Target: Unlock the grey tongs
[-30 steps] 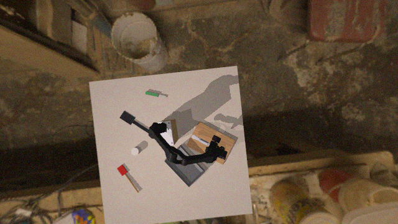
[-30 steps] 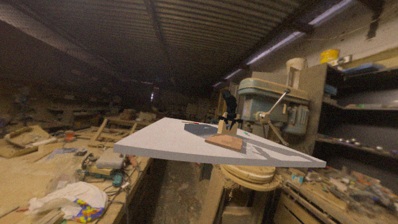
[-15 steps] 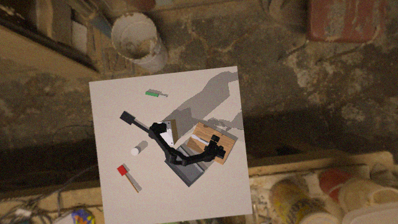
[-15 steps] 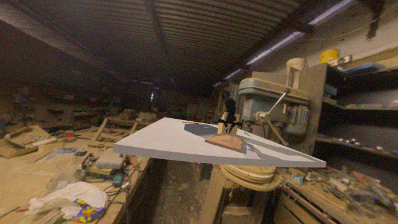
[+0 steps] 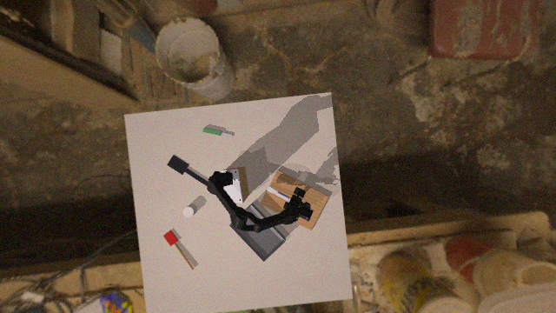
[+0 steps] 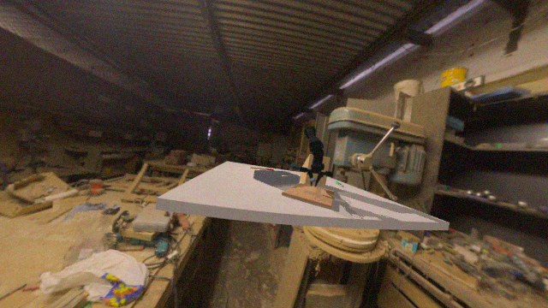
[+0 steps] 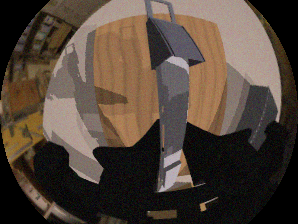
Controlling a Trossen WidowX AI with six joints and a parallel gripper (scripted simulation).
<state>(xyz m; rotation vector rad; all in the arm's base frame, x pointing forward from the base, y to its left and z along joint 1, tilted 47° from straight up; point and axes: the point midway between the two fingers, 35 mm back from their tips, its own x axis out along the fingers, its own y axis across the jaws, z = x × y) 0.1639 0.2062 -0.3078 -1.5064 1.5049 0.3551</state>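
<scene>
The wooden board is 4 cm below my gripper tip. From my gripper tip the other things lie so: black spatula: 66 cm to the right, 17 cm behind, 4 cm below; grey roasting tin: 22 cm to the right, 19 cm ahead, 2 cm below; green screwdriver: 47 cm to the right, 41 cm behind, 4 cm below.
</scene>
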